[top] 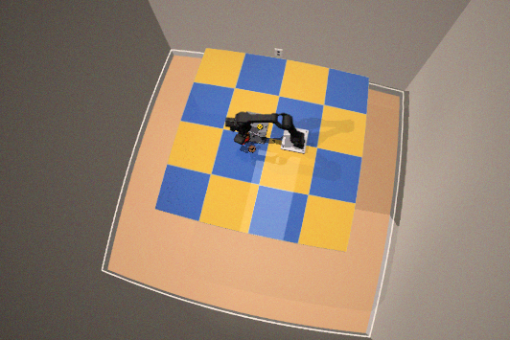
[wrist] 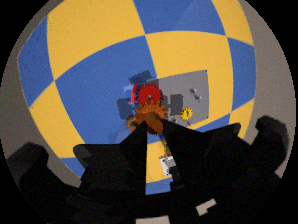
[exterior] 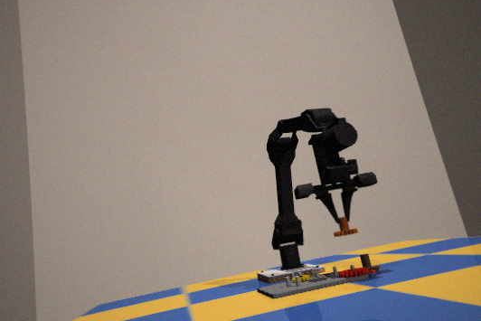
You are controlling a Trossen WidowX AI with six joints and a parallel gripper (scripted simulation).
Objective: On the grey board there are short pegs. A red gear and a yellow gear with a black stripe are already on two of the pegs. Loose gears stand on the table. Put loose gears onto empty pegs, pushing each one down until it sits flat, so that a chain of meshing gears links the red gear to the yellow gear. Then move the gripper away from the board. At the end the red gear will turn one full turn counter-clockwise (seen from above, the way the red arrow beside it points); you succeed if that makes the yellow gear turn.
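My gripper tip is now 2 cm short of the red gear, 1 cm to the left of it and 11 cm above it. Round my gripper tip: red arrow: 3 cm ahead, 3 cm to the left, 11 cm below; then yellow gear: 5 cm behind, 12 cm to the right, 10 cm below; then orange gear: 1 cm below.
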